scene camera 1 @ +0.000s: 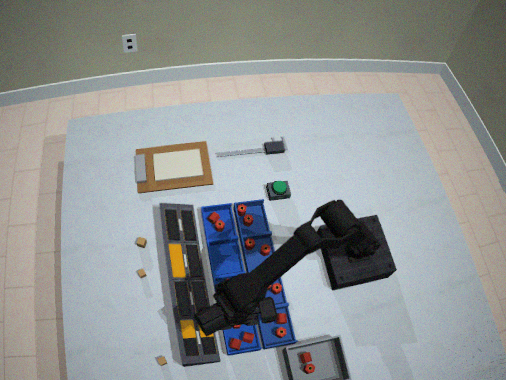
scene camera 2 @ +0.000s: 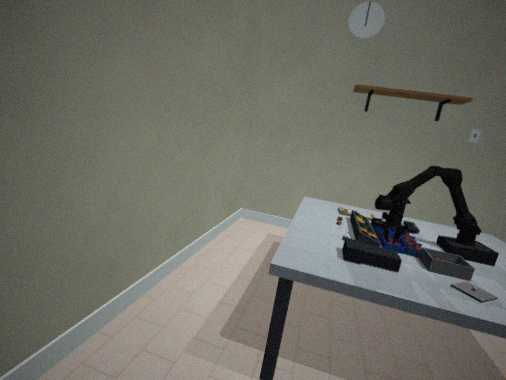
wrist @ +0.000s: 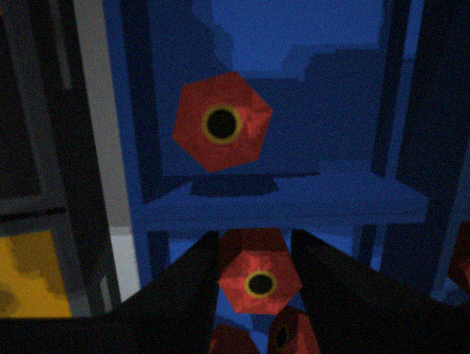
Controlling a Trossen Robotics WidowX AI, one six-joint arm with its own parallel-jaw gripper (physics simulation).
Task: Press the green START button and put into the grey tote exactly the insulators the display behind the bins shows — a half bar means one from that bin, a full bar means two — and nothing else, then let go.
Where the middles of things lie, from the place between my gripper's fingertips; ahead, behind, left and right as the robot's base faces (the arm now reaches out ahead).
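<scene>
The dark block (scene camera 2: 354, 251) is 28 cm to the left of my hand, 12 cm ahead of it and 2 cm above it. I see the wooden board with white pad (scene camera 1: 177, 166) 13 cm ahead of my hand and 51 cm to the right of it. As for the grey tote (scene camera 1: 329, 351), my hand is 15 cm to the right of it, 19 cm past it and 1 cm below it.
</scene>
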